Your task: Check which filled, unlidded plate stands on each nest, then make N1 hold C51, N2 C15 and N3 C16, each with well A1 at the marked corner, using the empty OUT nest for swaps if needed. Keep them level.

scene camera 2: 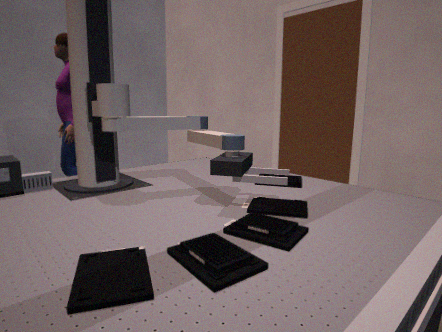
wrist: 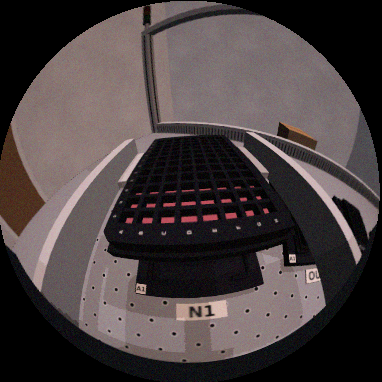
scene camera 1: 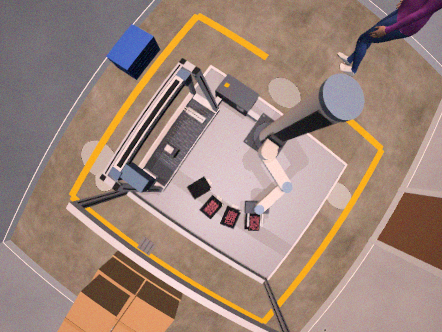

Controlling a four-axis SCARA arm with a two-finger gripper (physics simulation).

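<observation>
My gripper is shut on a black plate with pink-filled wells. It holds the plate apparently level above the N1 nest. Row A is at the left in the wrist view, the same side as the nest's A1 tag. A filled plate sits on the OUT nest. Another sits on the adjacent nest. The far nest is bare. Plate codes are unreadable.
The robot column stands on the perforated table. A framed gantry unit and a dark box stand at the table's other side. A person stands behind the column.
</observation>
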